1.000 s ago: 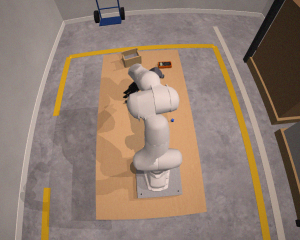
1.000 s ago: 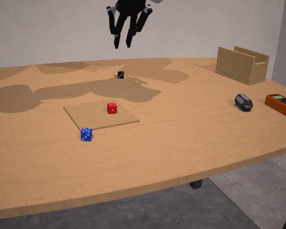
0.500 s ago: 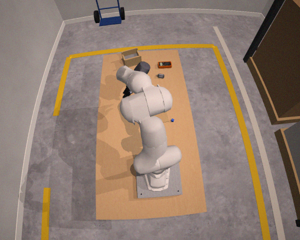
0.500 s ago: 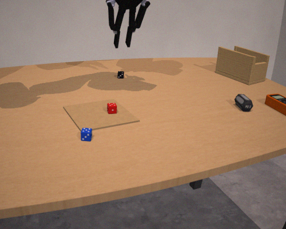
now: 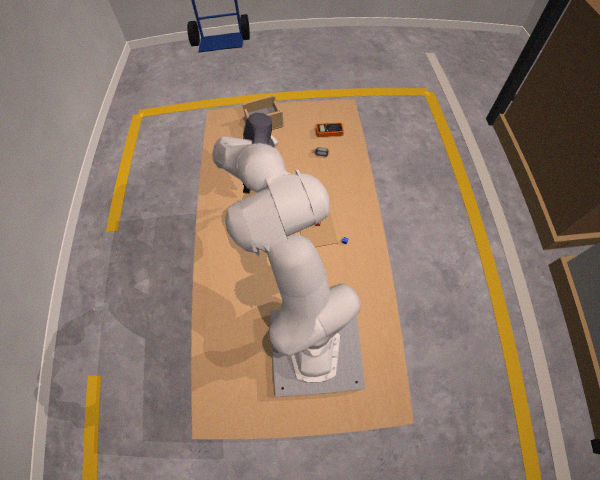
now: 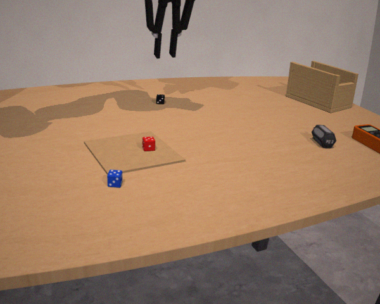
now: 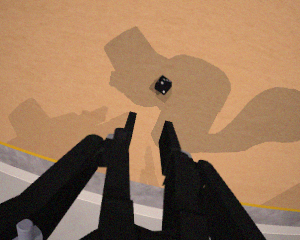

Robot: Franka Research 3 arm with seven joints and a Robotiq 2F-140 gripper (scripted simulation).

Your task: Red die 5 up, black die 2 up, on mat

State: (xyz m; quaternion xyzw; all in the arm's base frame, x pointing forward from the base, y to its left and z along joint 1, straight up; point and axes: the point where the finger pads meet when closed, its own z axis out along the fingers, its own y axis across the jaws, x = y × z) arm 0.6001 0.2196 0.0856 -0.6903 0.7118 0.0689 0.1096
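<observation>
The black die lies 14 cm below my hand and 1 cm behind it. Round my hand: dark grey device 31 cm to the right, 25 cm ahead, 13 cm below; then red die 27 cm to the right, 14 cm below, 12 cm behind; then thin tan mat 27 cm to the right, 15 cm below, 15 cm behind.
</observation>
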